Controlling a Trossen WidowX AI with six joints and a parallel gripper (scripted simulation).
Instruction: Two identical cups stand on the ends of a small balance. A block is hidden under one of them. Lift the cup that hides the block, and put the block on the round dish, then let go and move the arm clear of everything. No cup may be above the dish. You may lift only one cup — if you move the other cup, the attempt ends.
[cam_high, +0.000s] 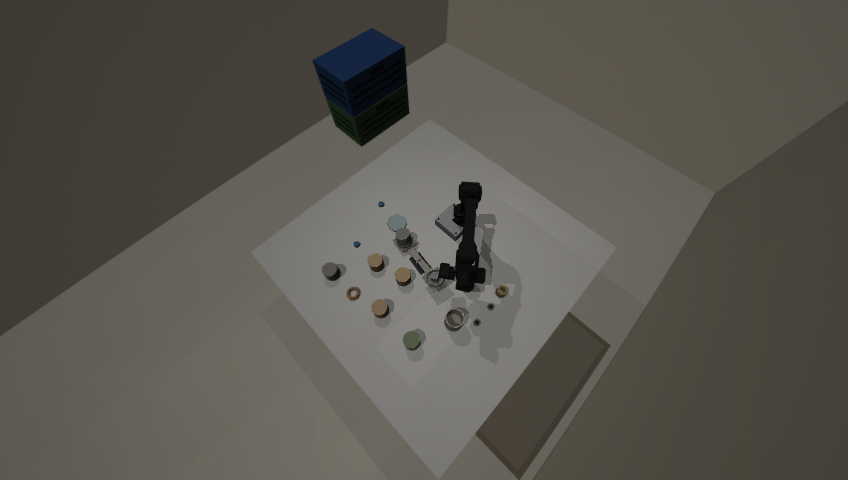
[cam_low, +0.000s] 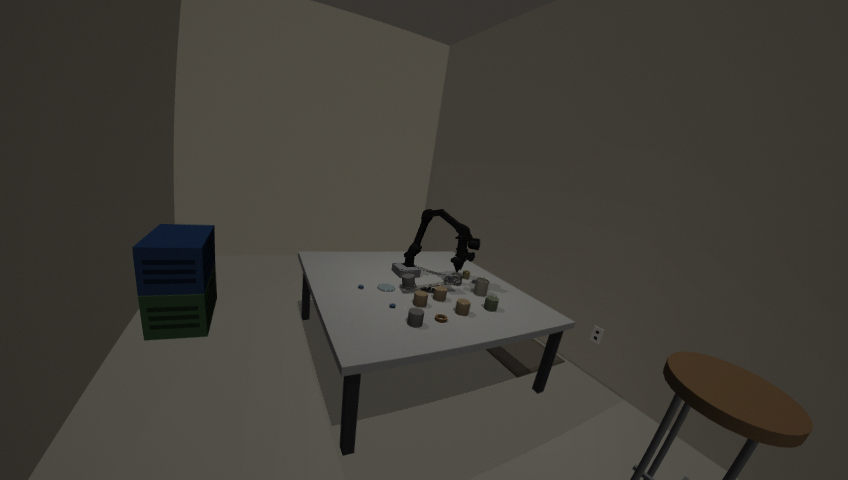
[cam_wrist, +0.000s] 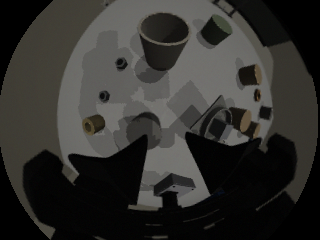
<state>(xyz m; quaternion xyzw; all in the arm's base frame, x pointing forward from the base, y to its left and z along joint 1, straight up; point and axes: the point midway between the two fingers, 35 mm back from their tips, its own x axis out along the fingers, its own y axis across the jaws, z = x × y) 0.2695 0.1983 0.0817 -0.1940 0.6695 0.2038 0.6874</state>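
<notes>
Now: gripper tip 3 cm short of the balance, 21 cm to the left of it and 8 cm above it.
</notes>
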